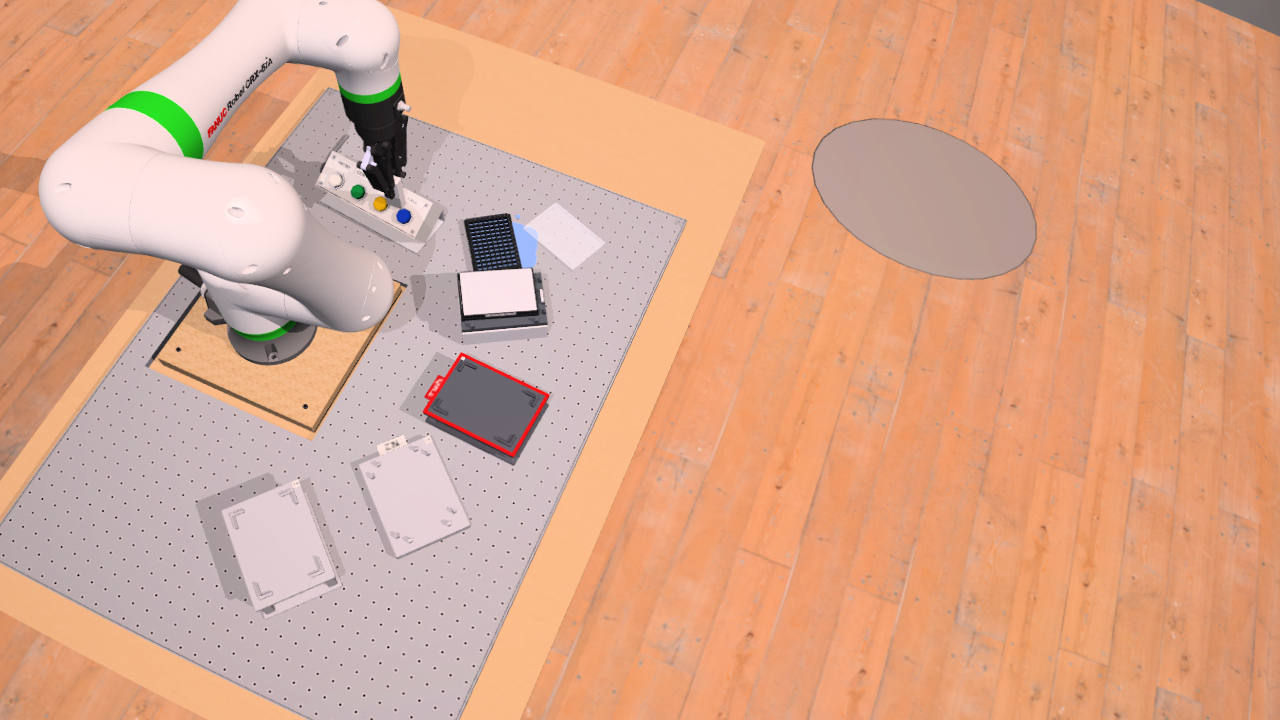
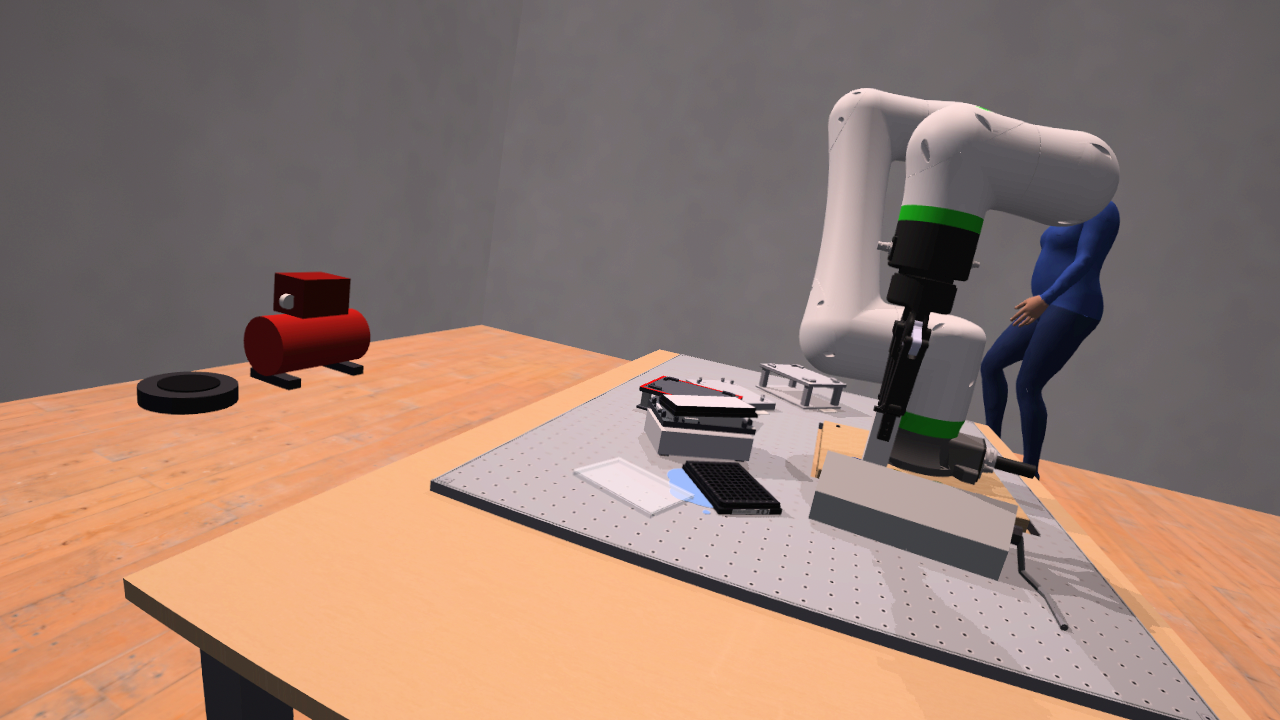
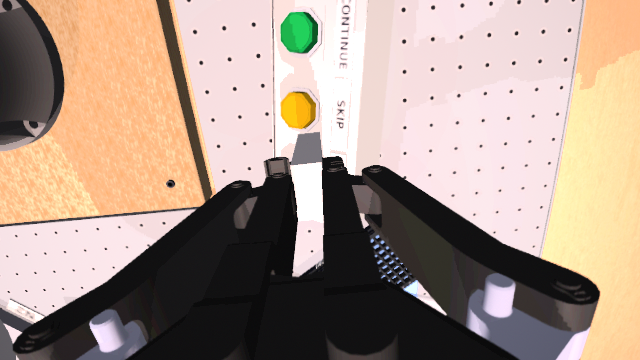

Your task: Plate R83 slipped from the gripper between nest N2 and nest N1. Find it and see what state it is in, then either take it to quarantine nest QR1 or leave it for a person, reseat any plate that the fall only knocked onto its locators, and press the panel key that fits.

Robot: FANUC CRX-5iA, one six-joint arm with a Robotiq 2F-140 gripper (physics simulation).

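Places are measured from the arm's base along level axes (x ahead, y left, z up), in centimetres.
Where they show: gripper, between the fingertips: (image 1: 396,204) (image 3: 311,153); arm's base, origin of its link: (image 1: 273,326) (image 2: 911,459).
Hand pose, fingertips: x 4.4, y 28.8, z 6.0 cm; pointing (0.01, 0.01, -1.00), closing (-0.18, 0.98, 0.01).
Each offset is from my fingertips to the top centre of the thing. "spot": to the spot under its first point.
A black well plate {dx +16.0, dy +6.2, dz -6.0 cm} (image 1: 490,241) (image 2: 732,488) (image 3: 392,260) lies on the perforated table, wells showing, beside a pale blue spill {spot: dx +21.0, dy +10.2, dz -7.4 cm} (image 1: 528,245) (image 2: 682,486). A clear lid {dx +25.3, dy +15.5, dz -6.7 cm} (image 1: 567,234) (image 2: 631,485) lies apart on the spill's other side. A white-topped plate {dx +25.1, dy -4.7, dz +1.1 cm} (image 1: 497,292) (image 2: 707,404) sits on a raised grey nest; its exact seating is unclear. The red-edged nest {dx +34.3, dy -21.1, dz -2.9 cm} (image 1: 486,407) holds no plate. My gripper (image 1: 397,198) (image 2: 878,447) (image 3: 311,153) is shut and empty, low over the key panel {dx -5.4, dy +1.1, dz +0.9 cm} (image 1: 423,234) (image 2: 913,514) by the blue key {dx +2.2, dy -0.8, dz +0.0 cm} (image 1: 403,215) and yellow key {dx -2.8, dy -1.0, dz +0.0 cm} (image 1: 380,204) (image 3: 298,109); contact is hidden.
The N2 nest {dx +33.3, dy -39.3, dz -4.9 cm} (image 1: 411,497) and another raised nest {dx +22.7, dy -57.3, dz -1.1 cm} (image 1: 280,546) (image 2: 801,374) hold no plates. The green key {dx -7.8, dy -1.2, dz +0.0 cm} (image 1: 358,191) (image 3: 299,32) is beyond the yellow one. A person in blue (image 2: 1078,268) stands behind the arm. A red compressor (image 2: 308,340) is on the floor.
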